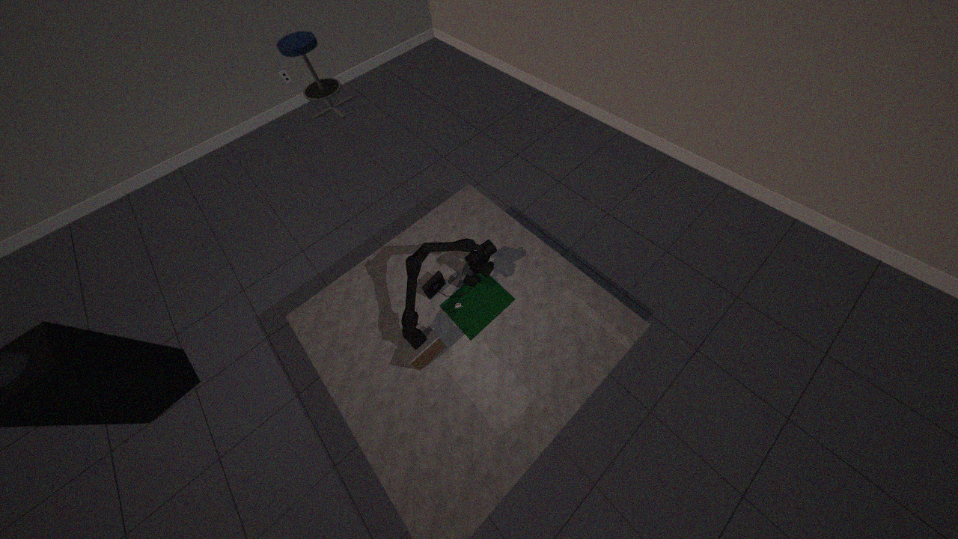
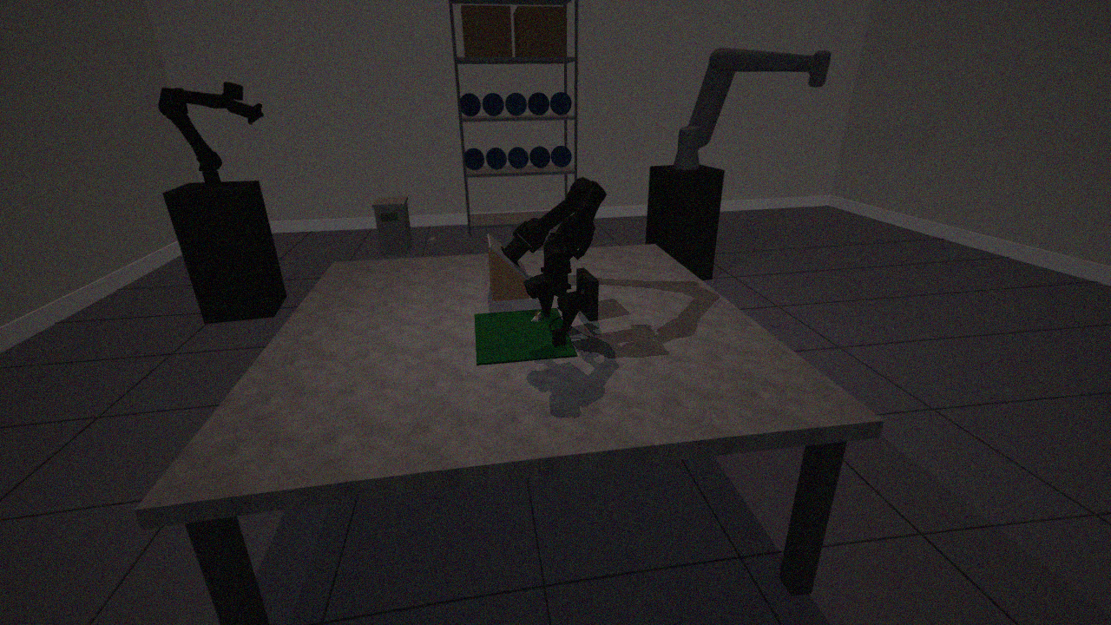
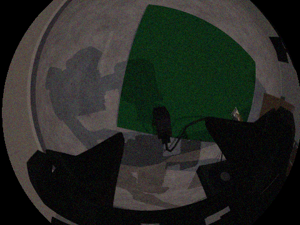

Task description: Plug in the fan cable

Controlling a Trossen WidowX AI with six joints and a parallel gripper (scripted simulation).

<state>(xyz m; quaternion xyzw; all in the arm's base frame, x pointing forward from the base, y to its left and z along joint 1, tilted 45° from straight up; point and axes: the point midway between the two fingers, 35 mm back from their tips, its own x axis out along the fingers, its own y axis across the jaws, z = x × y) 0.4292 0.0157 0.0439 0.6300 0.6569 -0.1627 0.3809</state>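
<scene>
My gripper tip is 10 mm to the right of the dark plug and 40 mm above it. From my gripper tip the other things lie so: green board 100 mm behind, 70 mm to the right, 80 mm below; black fan 180 mm behind, 130 mm to the left.
</scene>
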